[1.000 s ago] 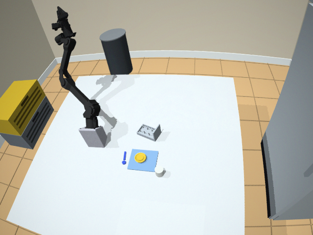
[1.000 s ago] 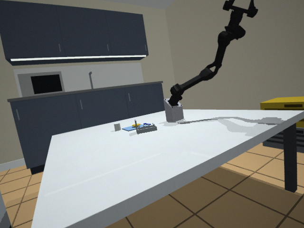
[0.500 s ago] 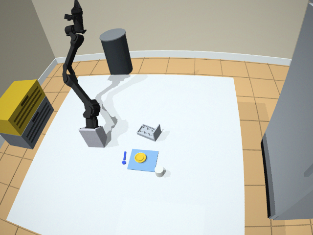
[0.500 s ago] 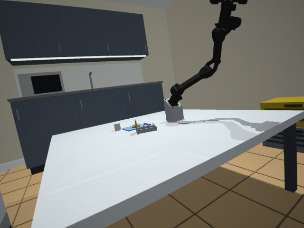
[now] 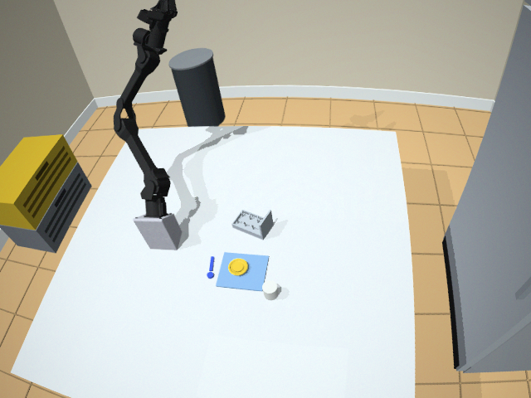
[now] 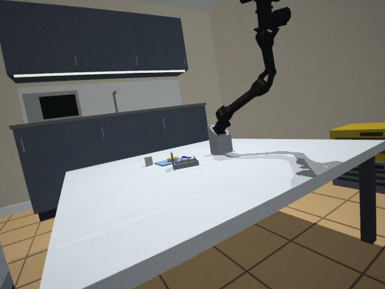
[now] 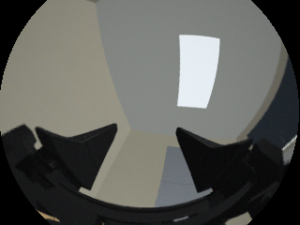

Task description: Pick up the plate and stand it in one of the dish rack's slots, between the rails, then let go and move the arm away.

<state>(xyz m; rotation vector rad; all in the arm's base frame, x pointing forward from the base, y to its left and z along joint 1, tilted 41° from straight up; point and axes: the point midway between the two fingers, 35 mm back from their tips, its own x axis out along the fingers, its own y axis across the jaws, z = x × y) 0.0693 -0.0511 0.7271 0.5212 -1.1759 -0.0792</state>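
Right now the yellow plate is 230 mm ahead of my gripper tip, 550 mm to the right of it and 730 mm below it. From my gripper tip the other things lie so: grey dish rack (250 mm ahead, 370 mm to the right, 720 mm below); light blue mat (250 mm ahead, 560 mm to the right, 740 mm below); blue utensil (140 mm ahead, 560 mm to the right, 740 mm below).
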